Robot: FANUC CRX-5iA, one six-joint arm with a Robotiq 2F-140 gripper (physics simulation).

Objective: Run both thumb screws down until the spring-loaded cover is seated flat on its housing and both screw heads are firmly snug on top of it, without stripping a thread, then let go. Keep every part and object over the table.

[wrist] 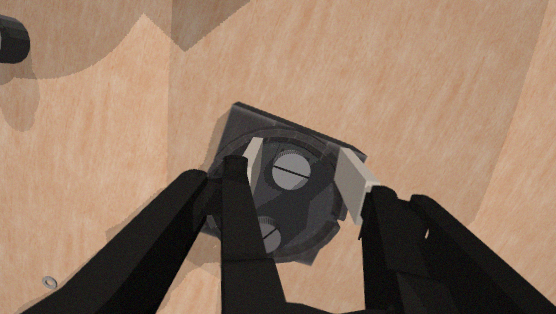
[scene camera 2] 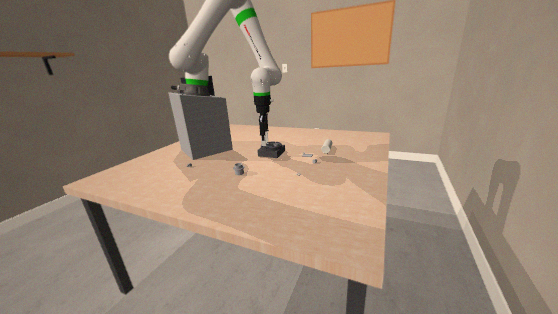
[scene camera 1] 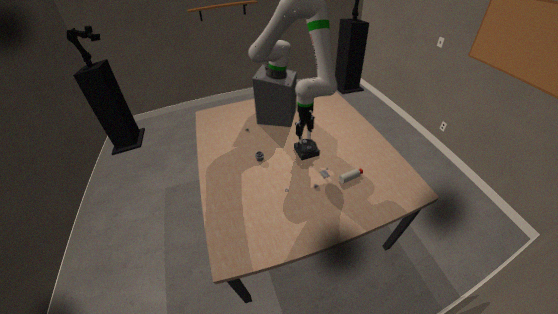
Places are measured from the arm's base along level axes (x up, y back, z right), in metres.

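Where they show: gripper, fingertip midpoint: (wrist: 299,159) (scene camera 2: 264,143) (scene camera 1: 304,140); arm's base, link origin: (scene camera 2: 197,95) (scene camera 1: 276,74).
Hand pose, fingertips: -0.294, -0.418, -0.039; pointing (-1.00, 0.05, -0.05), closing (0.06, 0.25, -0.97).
Each offset is from my fingertips to the top centre of the thing, as dx, dy, dz. Level surfaces: height alone.
The dark square housing {-0.003, -0.043, +0.003} (scene camera 1: 306,153) (scene camera 2: 270,152) (wrist: 235,120) sits on the table. The dark round cover {-0.007, -0.043, +0.003} (wrist: 300,212) lies within its raised ring; whether it is seated flat cannot be told. One slotted thumb screw {+0.004, -0.011, +0.003} (wrist: 291,172) stands between the fingertips, apart from both. Its slot runs slightly down to the right. The other thumb screw {+0.006, -0.075, +0.003} (wrist: 271,239) is lower in the wrist view, partly hidden by the left finger. My gripper (scene camera 1: 305,138) (scene camera 2: 265,140) (wrist: 299,159) points down over the housing, part open, with pale fingertips and nothing gripped. Gaps under the screw heads cannot be made out.
On the wooden table {dx -0.059} (scene camera 1: 235,240) (scene camera 2: 325,220) are a grey flanged cylinder {-0.010, -0.002, +0.302} (scene camera 1: 259,156) (scene camera 2: 239,169) (wrist: 14,41), a white bottle {-0.009, -0.346, -0.150} (scene camera 1: 349,176) (scene camera 2: 327,146), a flat grey piece {-0.056, -0.259, -0.020} (scene camera 1: 324,173) (scene camera 2: 307,155) and a small ring {-0.057, -0.291, +0.231} (scene camera 1: 286,190) (wrist: 49,282). The grey pedestal (scene camera 1: 274,102) (scene camera 2: 207,125) stands behind.
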